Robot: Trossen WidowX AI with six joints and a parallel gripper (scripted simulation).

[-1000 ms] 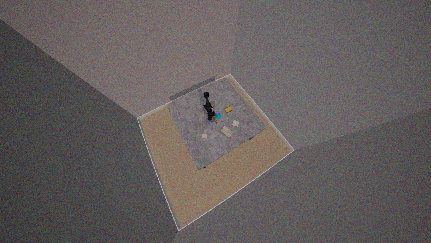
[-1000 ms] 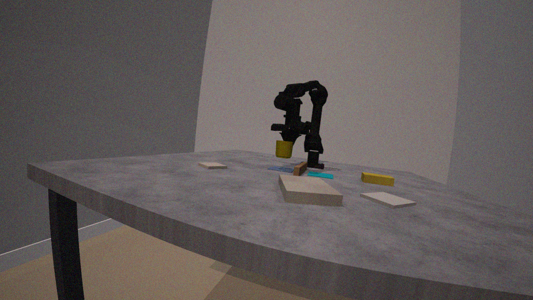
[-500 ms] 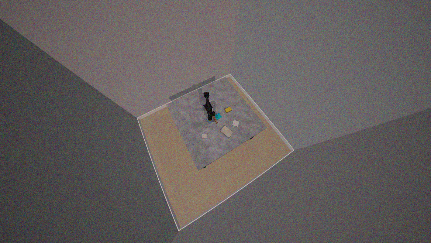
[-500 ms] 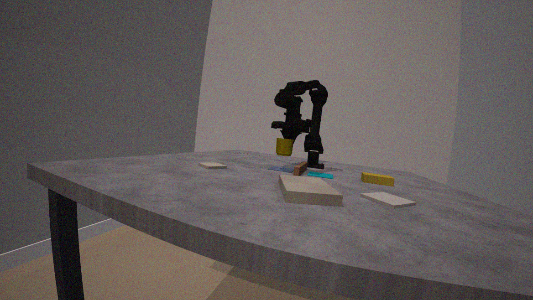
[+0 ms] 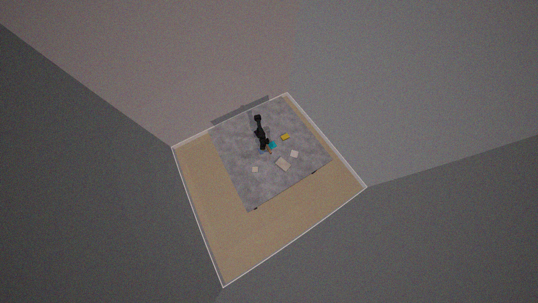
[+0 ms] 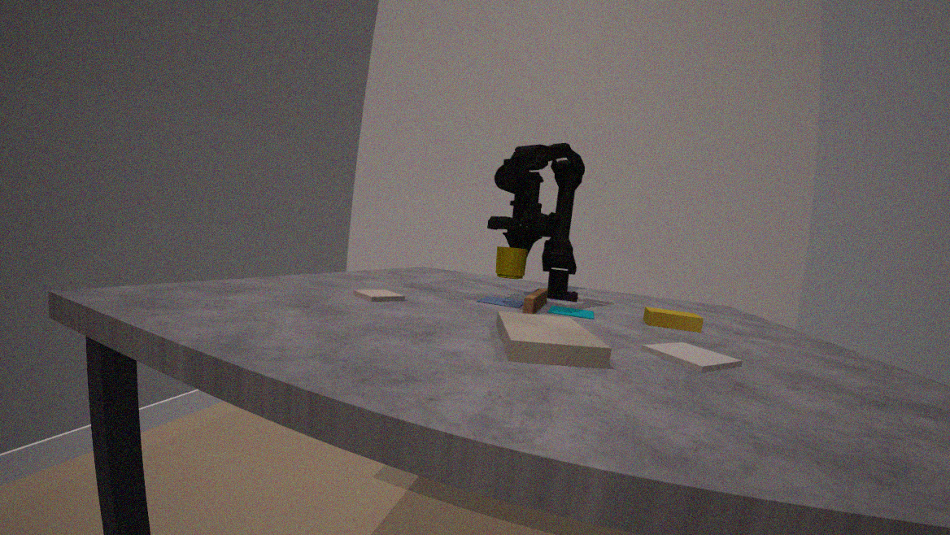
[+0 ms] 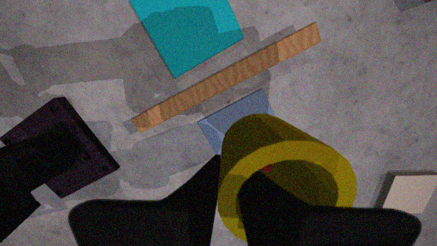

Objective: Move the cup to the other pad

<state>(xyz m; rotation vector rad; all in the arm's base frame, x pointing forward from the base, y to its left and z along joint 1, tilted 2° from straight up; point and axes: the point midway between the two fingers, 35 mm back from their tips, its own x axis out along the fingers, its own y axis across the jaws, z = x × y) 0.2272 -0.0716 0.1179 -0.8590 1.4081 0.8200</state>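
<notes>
The teal pad lies 130 mm to the left of my gripper tip, 100 mm below it and 20 mm ahead of it. The rest, counted from my gripper tip: orange wooden bar 90 mm below, 50 mm to the left, 20 mm ahead; then light blue pad 100 mm below, 30 mm to the right, 20 mm ahead; then yellow cup 20 mm to the right, 20 mm ahead.
</notes>
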